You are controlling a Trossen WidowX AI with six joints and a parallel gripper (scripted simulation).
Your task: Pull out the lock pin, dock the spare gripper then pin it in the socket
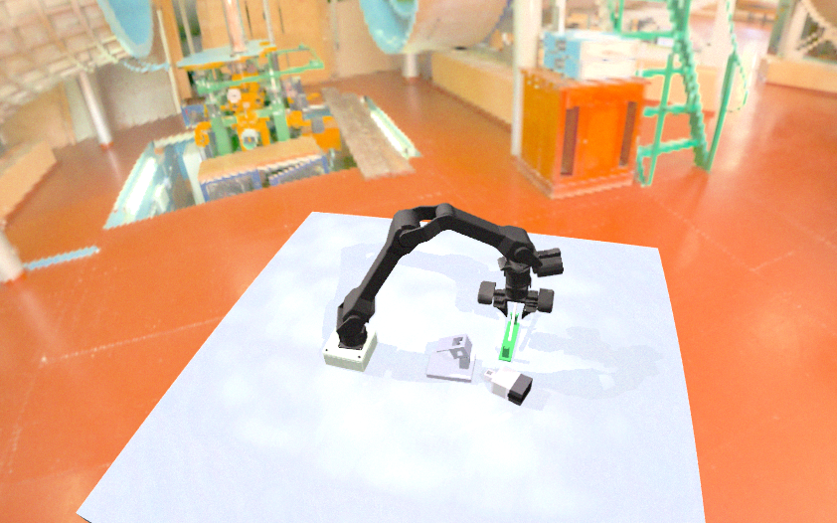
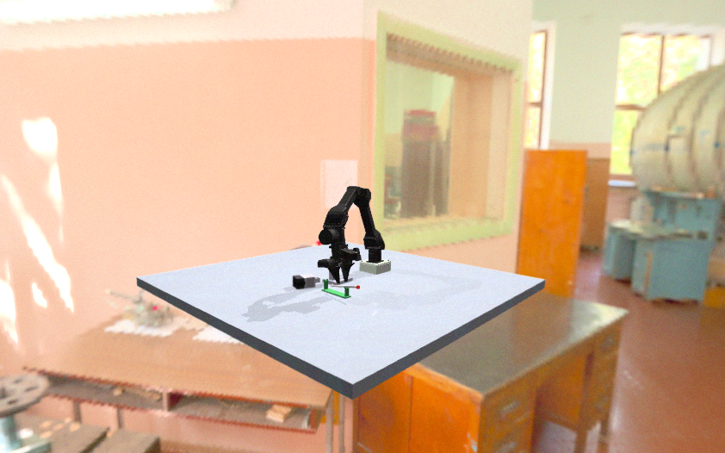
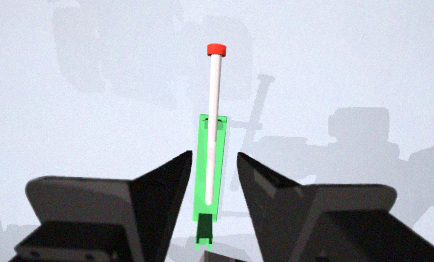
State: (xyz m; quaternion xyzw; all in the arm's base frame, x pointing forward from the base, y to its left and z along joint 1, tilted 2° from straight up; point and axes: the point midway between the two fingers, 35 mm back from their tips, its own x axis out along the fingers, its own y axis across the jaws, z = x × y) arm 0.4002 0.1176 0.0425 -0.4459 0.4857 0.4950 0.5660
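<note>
The green cradle lies 1 cm behind my gripper tip, 4 cm to the right of it and 3 cm below it. Also, from my gripper tip: spare gripper (1 cm behind, 20 cm to the right, 3 cm below); mount (14 cm behind, 14 cm to the right).
</note>
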